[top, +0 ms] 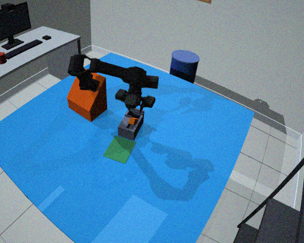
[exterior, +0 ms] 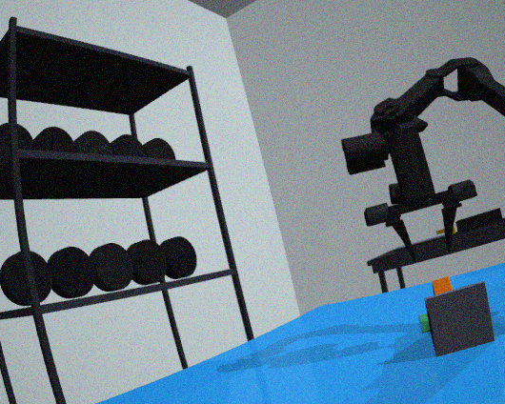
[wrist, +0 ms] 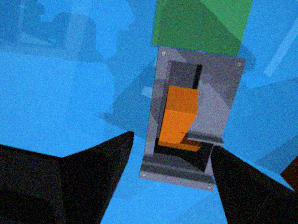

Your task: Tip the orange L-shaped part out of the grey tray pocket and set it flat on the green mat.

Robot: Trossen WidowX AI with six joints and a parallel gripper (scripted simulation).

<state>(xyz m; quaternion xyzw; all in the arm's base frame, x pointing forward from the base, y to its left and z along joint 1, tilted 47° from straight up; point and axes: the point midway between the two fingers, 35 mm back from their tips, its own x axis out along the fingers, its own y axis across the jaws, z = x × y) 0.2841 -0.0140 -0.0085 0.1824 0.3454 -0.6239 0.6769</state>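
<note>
My gripper tip is 10 cm above the orange L-shaped part, 3 cm to the right of it and 3 cm past it. Also, from my gripper tip: green mat: 15 cm to the right, 15 cm below, 2 cm ahead.
</note>
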